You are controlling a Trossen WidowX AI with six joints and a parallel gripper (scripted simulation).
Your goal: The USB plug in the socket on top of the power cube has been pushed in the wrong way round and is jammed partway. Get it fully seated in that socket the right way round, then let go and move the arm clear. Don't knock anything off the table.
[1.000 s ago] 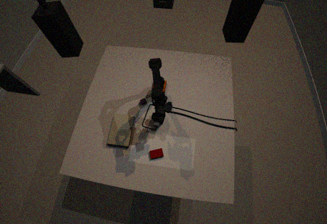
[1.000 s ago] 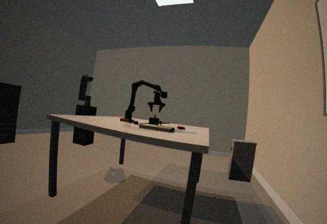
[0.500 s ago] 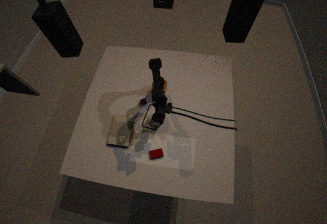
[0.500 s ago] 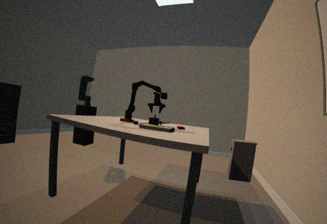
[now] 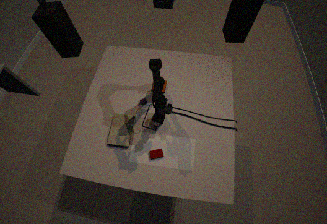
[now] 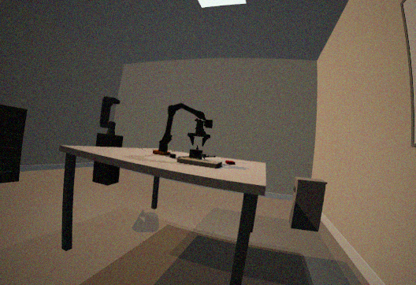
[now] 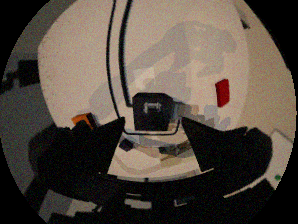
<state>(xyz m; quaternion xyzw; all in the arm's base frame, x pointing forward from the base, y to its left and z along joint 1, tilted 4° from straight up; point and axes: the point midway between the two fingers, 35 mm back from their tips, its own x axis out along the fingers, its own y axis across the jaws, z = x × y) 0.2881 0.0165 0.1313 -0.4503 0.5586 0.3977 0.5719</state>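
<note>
Right now my gripper tip is 2 cm above the usb plug. Also, from my gripper tip: small purple piece: 15 cm behind, 15 cm to the right, 10 cm below; then red block: 28 cm ahead, 3 cm to the right, 10 cm below; then flat tan board: 9 cm ahead, 31 cm to the right, 10 cm below.
</note>
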